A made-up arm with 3 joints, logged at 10 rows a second.
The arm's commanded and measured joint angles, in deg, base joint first. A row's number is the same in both.
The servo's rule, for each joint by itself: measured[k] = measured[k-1] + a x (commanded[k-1-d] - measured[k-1]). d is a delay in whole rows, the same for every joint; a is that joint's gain. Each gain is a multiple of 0.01, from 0.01 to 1. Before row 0 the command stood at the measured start. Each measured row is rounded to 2 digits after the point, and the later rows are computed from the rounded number. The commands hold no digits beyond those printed.
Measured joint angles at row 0:
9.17 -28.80 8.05
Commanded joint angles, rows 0 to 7:
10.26 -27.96 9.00
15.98 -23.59 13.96
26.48 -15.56 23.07
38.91 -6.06 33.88
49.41 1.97 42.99
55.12 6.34 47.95
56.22 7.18 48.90
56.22 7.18 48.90
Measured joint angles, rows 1 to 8:
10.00 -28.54 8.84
14.54 -27.01 13.09
23.61 -23.46 21.37
35.24 -18.07 31.75
46.01 -11.86 41.08
52.93 -6.22 46.78
55.43 -2.07 48.54
56.03 0.80 48.84
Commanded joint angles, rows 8 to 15:
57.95 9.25 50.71
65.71 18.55 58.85
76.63 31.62 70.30
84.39 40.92 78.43
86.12 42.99 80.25
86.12 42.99 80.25
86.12 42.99 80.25
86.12 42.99 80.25
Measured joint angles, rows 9 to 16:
57.49 3.42 50.39
63.74 8.11 57.41
73.54 15.40 68.11
81.79 23.31 76.68
85.08 29.41 79.64
85.87 33.62 80.15
86.06 36.52 80.23
86.11 38.53 80.25

